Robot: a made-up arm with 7 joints.
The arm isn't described. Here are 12 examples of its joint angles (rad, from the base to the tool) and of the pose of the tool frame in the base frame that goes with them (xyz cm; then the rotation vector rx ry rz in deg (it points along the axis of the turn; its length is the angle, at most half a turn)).
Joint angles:
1: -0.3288 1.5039 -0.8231 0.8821 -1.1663 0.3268 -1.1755
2: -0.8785 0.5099 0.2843 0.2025 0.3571 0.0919 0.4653
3: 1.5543 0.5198 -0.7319 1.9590 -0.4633 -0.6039 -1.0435
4: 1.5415 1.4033 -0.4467 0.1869 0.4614 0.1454 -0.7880
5: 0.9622 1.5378 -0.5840 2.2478 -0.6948 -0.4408 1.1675
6: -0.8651 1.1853 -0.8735 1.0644 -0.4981 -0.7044 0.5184
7: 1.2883 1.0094 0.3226 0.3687 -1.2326 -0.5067 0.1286
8: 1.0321 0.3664 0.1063 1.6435 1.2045 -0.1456 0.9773
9: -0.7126 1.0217 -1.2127 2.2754 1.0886 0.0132 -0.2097
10: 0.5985 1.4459 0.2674 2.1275 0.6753 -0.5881 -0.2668
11: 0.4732 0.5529 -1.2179 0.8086 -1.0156 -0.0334 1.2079
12: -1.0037 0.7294 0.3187 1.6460 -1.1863 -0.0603 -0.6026
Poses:
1: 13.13 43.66 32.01 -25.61 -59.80 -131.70
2: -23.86 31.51 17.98 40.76 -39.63 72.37
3: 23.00 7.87 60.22 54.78 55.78 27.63
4: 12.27 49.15 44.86 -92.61 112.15 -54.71
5: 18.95 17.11 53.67 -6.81 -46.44 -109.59
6: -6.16 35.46 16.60 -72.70 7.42 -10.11
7: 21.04 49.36 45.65 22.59 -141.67 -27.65
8: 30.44 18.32 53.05 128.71 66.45 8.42
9: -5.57 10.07 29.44 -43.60 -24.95 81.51
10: 17.22 19.54 56.18 70.08 108.57 42.83
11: 29.63 21.28 14.78 -26.60 -2.36 -53.01
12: 5.32 33.67 23.60 -14.42 -105.13 -73.89
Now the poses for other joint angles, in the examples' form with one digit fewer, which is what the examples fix.
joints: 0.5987 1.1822 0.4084 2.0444 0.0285 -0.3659 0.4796
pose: 16.9 25.5 56.8 41.6 139.1 94.3
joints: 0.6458 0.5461 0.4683 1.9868 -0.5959 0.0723 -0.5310
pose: 21.4 29.5 46.6 -28.0 125.6 16.2
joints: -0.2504 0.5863 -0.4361 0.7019 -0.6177 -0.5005 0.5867
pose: 8.0 30.6 6.6 -56.1 -41.2 -8.4
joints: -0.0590 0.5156 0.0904 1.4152 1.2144 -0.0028 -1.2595
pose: 22.7 21.0 21.6 61.0 -115.7 117.9
